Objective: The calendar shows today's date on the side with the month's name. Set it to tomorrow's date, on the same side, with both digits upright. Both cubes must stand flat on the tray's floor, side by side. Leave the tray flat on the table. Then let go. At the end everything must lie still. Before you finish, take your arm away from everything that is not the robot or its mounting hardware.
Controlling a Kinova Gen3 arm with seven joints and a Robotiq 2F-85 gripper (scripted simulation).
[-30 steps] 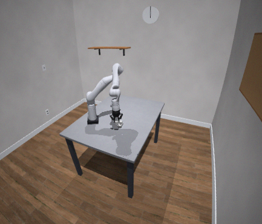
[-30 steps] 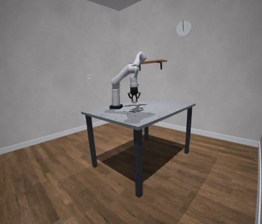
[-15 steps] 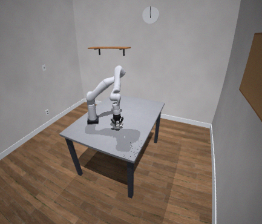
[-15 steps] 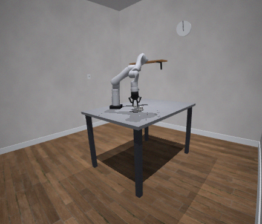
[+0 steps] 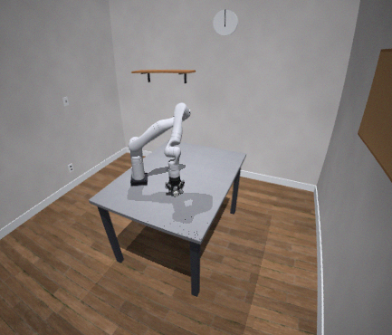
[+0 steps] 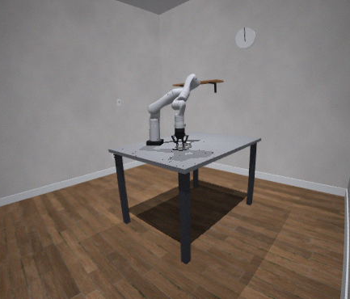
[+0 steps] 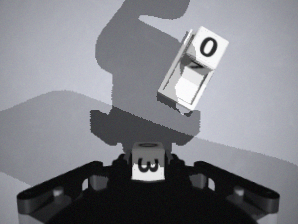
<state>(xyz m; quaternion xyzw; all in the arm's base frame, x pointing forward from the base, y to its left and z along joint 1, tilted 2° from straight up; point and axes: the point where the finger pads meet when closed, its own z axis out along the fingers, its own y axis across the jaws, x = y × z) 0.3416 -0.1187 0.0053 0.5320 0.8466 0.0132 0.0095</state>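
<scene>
Now: the white digit cube 10 mm below my hand. Round my hand: calendar tray (110 mm to the left, 30 mm below).
</scene>
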